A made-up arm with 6 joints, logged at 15 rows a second.
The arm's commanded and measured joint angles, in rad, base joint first. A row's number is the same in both.
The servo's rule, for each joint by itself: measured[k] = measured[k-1] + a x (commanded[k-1-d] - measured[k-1]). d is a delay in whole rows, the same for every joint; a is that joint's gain. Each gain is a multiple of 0.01, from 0.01 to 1. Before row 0 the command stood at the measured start. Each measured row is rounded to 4 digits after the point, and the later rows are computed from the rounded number. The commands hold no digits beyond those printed.
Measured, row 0:
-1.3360 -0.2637 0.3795 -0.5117 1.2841 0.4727
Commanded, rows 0 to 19:
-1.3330 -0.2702 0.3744 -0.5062 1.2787 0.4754
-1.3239 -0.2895 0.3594 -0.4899 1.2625 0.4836
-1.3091 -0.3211 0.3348 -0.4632 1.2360 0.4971
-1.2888 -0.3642 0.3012 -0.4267 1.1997 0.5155
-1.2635 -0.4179 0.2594 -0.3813 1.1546 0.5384
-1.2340 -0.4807 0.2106 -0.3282 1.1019 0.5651
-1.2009 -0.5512 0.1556 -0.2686 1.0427 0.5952
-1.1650 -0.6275 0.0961 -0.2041 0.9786 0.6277
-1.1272 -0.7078 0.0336 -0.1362 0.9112 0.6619
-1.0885 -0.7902 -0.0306 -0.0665 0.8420 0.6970
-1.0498 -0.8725 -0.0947 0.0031 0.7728 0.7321
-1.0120 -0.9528 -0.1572 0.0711 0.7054 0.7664
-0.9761 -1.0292 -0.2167 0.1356 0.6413 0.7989
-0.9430 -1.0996 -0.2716 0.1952 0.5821 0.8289
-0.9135 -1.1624 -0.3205 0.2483 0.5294 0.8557
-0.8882 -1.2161 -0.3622 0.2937 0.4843 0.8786
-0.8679 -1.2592 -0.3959 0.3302 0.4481 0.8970
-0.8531 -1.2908 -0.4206 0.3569 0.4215 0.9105
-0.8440 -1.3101 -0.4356 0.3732 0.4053 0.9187
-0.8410 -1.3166 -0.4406 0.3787 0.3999 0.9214
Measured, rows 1 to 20:
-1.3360 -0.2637 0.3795 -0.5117 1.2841 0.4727
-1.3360 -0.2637 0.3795 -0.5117 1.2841 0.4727
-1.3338 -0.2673 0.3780 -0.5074 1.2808 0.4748
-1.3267 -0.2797 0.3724 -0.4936 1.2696 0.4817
-1.3140 -0.3029 0.3611 -0.4696 1.2491 0.4937
-1.2959 -0.3372 0.3431 -0.4357 1.2190 0.5107
-1.2726 -0.3824 0.3180 -0.3927 1.1797 0.5323
-1.2448 -0.4374 0.2858 -0.3417 1.1322 0.5579
-1.2132 -0.5011 0.2467 -0.2840 1.0776 0.5870
-1.1785 -0.5719 0.2015 -0.2209 1.0172 0.6187
-1.1416 -0.6480 0.1511 -0.1540 0.9525 0.6524
-1.1034 -0.7276 0.0966 -0.0849 0.8851 0.6872
-1.0648 -0.8087 0.0392 -0.0154 0.8166 0.7222
-1.0268 -0.8894 -0.0197 0.0529 0.7488 0.7567
-0.9903 -0.9677 -0.0788 0.1182 0.6832 0.7896
-0.9562 -1.0416 -0.1366 0.1790 0.6215 0.8203
-0.9255 -1.1092 -0.1918 0.2337 0.5653 0.8479
-0.8986 -1.1691 -0.2429 0.2811 0.5159 0.8718
-0.8765 -1.2196 -0.2888 0.3199 0.4745 0.8915
-0.8597 -1.2595 -0.3283 0.3491 0.4422 0.9063
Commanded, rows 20 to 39:
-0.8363 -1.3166 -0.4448 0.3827 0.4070 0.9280
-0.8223 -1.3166 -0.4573 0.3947 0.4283 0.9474
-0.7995 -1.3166 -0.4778 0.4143 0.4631 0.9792
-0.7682 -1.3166 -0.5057 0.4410 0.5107 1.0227
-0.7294 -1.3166 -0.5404 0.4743 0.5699 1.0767
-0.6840 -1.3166 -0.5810 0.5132 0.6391 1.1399
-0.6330 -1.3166 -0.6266 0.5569 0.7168 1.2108
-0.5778 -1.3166 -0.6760 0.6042 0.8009 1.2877
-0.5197 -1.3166 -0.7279 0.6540 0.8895 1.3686
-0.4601 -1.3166 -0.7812 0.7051 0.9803 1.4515
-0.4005 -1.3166 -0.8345 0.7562 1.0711 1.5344
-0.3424 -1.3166 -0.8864 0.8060 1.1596 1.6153
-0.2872 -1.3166 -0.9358 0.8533 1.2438 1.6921
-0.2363 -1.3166 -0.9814 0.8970 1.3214 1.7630
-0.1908 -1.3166 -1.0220 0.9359 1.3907 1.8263
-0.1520 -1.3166 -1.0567 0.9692 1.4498 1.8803
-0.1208 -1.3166 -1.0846 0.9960 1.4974 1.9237
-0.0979 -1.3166 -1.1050 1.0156 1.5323 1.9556
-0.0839 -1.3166 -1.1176 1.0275 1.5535 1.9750
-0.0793 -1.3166 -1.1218 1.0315 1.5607 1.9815
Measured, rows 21 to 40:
-0.8484 -1.2878 -0.3605 0.3681 0.4197 0.9160
-0.8431 -1.3039 -0.3845 0.3765 0.4076 0.9202
-0.8382 -1.3110 -0.4026 0.3814 0.4072 0.9263
-0.8268 -1.3141 -0.4190 0.3919 0.4201 0.9428
-0.8071 -1.3155 -0.4366 0.4096 0.4463 0.9712
-0.7791 -1.3161 -0.4573 0.4344 0.4856 1.0114
-0.7433 -1.3164 -0.4822 0.4659 0.5370 1.0623
-0.7006 -1.3165 -0.5118 0.5033 0.5993 1.1228
-0.6519 -1.3166 -0.5462 0.5456 0.6710 1.1914
-0.5985 -1.3166 -0.5851 0.5919 0.7502 1.2665
-0.5418 -1.3166 -0.6279 0.6410 0.8352 1.3461
-0.4830 -1.3166 -0.6739 0.6916 0.9237 1.4283
-0.4236 -1.3166 -0.7221 0.7426 1.0136 1.5111
-0.3651 -1.3166 -0.7714 0.7927 1.1027 1.5924
-0.3090 -1.3166 -0.8207 0.8406 1.1888 1.6702
-0.2567 -1.3166 -0.8689 0.8852 1.2697 1.7426
-0.2093 -1.3166 -0.9148 0.9253 1.3435 1.8079
-0.1680 -1.3166 -0.9574 0.9600 1.4083 1.8644
-0.1340 -1.3166 -0.9956 0.9884 1.4627 1.9107
-0.1080 -1.3166 -1.0284 1.0099 1.5052 1.9457

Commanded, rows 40 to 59:
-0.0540 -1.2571 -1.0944 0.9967 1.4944 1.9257
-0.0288 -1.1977 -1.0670 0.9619 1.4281 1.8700
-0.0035 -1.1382 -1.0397 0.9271 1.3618 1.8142
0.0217 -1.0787 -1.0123 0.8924 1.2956 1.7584
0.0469 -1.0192 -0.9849 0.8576 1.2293 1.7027
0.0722 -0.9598 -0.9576 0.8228 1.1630 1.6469
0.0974 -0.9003 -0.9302 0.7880 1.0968 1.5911
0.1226 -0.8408 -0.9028 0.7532 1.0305 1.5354
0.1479 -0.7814 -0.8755 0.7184 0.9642 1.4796
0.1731 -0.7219 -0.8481 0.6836 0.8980 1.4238
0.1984 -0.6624 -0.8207 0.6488 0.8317 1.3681
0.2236 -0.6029 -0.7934 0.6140 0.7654 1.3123
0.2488 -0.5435 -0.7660 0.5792 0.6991 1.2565
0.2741 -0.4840 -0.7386 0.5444 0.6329 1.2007
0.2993 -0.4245 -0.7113 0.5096 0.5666 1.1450
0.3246 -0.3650 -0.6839 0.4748 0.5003 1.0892
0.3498 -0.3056 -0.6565 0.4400 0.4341 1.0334
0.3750 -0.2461 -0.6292 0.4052 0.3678 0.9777
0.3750 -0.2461 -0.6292 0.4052 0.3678 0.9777
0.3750 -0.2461 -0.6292 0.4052 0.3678 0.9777
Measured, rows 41 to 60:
-0.0906 -1.3166 -1.0552 1.0238 1.5347 1.9686
-0.0825 -1.3166 -1.0752 1.0299 1.5506 1.9787
-0.0620 -1.2833 -1.0810 1.0037 1.5163 1.9374
-0.0381 -1.2354 -1.0768 0.9707 1.4625 1.8848
-0.0132 -1.1810 -1.0657 0.9363 1.4011 1.8297
0.0119 -1.1237 -1.0497 0.9016 1.3367 1.7741
0.0371 -1.0652 -1.0303 0.8668 1.2712 1.7184
0.0624 -1.0062 -1.0085 0.8320 1.2052 1.6626
0.0876 -0.9469 -0.9850 0.7972 1.1391 1.6068
0.1128 -0.8875 -0.9603 0.7624 1.0729 1.5511
0.1381 -0.8281 -0.9349 0.7276 1.0066 1.4953
0.1633 -0.7686 -0.9089 0.6928 0.9404 1.4395
0.1886 -0.7091 -0.8824 0.6580 0.8741 1.3838
0.2138 -0.6496 -0.8557 0.6232 0.8078 1.3280
0.2390 -0.5902 -0.8288 0.5884 0.7415 1.2722
0.2643 -0.5307 -0.8017 0.5536 0.6753 1.2164
0.2895 -0.4712 -0.7746 0.5188 0.6090 1.1607
0.3148 -0.4117 -0.7474 0.4840 0.5427 1.1049
0.3400 -0.3523 -0.7201 0.4492 0.4765 1.0491
0.3652 -0.2928 -0.6928 0.4144 0.4102 0.9934

